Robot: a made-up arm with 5 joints. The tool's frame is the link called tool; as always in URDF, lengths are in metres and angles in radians.
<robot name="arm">
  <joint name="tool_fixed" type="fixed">
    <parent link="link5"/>
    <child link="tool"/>
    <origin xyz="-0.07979 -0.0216 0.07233" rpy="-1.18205 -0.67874 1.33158"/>
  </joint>
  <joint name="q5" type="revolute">
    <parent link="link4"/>
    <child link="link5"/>
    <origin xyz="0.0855 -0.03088 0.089" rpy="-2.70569 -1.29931 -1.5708"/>
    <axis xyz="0 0 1"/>
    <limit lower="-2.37" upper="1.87"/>
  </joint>
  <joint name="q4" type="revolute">
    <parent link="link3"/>
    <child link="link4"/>
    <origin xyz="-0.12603 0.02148 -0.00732" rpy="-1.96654 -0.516 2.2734"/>
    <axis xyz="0 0 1"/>
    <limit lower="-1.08" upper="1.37"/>
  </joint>
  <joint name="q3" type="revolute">
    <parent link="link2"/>
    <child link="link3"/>
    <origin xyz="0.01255 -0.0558 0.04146" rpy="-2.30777 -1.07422 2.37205"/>
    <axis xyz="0 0 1"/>
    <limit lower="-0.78" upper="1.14"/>
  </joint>
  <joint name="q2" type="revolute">
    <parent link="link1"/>
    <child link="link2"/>
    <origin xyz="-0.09 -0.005 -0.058" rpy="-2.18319 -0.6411 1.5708"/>
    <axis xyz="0 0 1"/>
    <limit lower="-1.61" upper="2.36"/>
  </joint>
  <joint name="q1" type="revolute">
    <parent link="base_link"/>
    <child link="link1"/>
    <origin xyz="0.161 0.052 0.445" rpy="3.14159 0 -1.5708"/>
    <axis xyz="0 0 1"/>
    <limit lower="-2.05" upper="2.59"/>
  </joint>
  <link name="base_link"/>
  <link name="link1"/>
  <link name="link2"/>
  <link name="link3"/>
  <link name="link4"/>
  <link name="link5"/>
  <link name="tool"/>
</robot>
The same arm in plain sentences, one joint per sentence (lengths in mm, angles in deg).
The arm has five revolute joints in a row. What follows holds with every joint at zero, and every direction is one of the base frame's. The first joint sits 161 mm along +x and 52 mm along +y and 445 mm along +z from the base frame's origin and rotates about -z, from -117.46 to 148.4 deg. The second joint sits 5 mm along +x and 90 mm along +y and 58 mm along +z from the first joint and rotates about the direction (-0.34379, 0.818276, 0.460687), from -92.25 to 135.22 deg. The third joint sits 3 mm along +x and 66 mm along +y and 25 mm along -z from the second joint and rotates about the direction (0.922212, -0.192603, 0.335304), from -44.69 to 65.32 deg. The fourth joint sits 10 mm along +x and 83 mm along -y and 97 mm along -z from the third joint and rotates about -z, from -61.88 to 78.5 deg. The fifth joint sits 58 mm along +x and 70 mm along -y and 89 mm along -z from the fourth joint and rotates about the direction (0.964658, -0.101696, 0.243089), from -135.79 to 107.14 deg. The tool frame, which is the frame that the pose is given for, sits 48 mm along +x and 36 mm along -y and 92 mm along +z from the fifth joint; its axes are the base frame's turned by roll 6.97, pitch -3.47 and yaw 44.69 deg (as in URDF: about the fixed x, then y, then z).
